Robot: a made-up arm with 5 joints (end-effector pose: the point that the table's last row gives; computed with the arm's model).
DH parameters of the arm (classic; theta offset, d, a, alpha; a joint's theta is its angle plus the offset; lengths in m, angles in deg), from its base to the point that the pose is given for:
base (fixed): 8.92 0 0.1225 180
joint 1: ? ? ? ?
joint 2: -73.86 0 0.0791 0
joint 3: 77.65 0 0.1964 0
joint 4: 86.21 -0.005 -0.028 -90
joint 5: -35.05 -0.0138 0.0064 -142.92
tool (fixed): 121.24 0.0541 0 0
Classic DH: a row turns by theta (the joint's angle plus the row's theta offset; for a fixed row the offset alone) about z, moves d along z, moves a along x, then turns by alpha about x.
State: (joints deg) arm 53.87 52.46 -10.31 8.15 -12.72
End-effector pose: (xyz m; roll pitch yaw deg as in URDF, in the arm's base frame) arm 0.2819 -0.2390 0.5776 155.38 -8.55 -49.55
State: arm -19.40 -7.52 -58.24 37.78 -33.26
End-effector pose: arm 0.3262 0.0795 1.0082 -120.18 -76.13 -54.13
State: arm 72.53 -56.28 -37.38 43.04 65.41
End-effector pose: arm 0.0901 -0.0038 1.0596 23.91 -27.62 1.24
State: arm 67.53 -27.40 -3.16 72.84 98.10
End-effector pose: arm 0.2104 -0.2638 0.9018 100.24 38.52 12.87
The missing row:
joint 1: 8.92 -0.734 0.057 90
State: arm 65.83 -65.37 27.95 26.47 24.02
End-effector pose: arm 0.1758 -0.1905 0.9204 86.81 -46.54 -9.83
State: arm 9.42 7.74 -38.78 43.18 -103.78
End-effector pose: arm 0.4423 -0.0102 0.8954 -123.82 2.93 -68.29
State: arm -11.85 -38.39 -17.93 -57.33 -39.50
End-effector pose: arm 0.2482 0.0380 1.0173 -12.73 -8.80 -149.37
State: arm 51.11 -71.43 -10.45 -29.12 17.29
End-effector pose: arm 0.0951 -0.0031 1.0201 -33.59 -13.28 98.56
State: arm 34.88 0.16 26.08 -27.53 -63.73
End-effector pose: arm 0.3759 -0.1510 0.7097 -136.60 -37.33 -85.73
